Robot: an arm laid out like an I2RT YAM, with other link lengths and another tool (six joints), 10 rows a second.
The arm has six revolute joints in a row. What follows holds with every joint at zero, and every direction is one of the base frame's. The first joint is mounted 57.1 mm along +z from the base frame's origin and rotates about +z. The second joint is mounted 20.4 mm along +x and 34.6 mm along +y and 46.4 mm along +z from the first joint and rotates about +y. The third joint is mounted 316.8 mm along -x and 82.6 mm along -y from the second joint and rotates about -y. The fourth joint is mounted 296.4 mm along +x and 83.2 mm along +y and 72.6 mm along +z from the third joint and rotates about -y. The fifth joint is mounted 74 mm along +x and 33.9 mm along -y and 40.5 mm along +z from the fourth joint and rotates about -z. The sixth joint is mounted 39.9 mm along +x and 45.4 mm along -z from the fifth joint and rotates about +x. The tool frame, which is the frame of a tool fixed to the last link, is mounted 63 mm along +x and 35 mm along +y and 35 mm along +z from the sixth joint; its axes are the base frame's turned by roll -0.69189, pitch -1.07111 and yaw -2.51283 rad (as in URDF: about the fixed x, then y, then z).
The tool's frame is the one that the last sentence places.
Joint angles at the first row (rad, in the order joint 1, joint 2, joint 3, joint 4, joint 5, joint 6):
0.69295 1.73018 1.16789 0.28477 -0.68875 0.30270
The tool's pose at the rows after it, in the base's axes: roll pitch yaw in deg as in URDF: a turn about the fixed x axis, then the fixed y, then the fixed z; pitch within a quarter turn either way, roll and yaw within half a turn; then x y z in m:
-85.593 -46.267 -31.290 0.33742 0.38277 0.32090
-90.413 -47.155 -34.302 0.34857 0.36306 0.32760
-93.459 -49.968 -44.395 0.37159 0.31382 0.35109
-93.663 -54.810 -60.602 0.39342 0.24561 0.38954
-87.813 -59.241 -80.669 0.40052 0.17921 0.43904
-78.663 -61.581 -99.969 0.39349 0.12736 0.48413
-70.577 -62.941 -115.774 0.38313 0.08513 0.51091
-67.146 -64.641 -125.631 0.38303 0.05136 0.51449
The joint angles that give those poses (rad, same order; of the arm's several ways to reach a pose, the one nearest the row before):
0.68647 1.71454 1.16788 0.25197 -0.65098 0.29470
0.65365 1.66305 1.16788 0.14669 -0.56365 0.28744
0.56631 1.56767 1.17170 0.02270 -0.42323 0.27867
0.45186 1.45972 1.20795 -0.11692 -0.23326 0.26150
0.34580 1.37123 1.27852 -0.22830 -0.05704 0.23900
0.26264 1.30750 1.34909 -0.29965 0.07075 0.21153
0.18405 1.25981 1.38265 -0.33246 0.15353 0.17566
0.10892 1.24456 1.38419 -0.34201 0.20391 0.14515

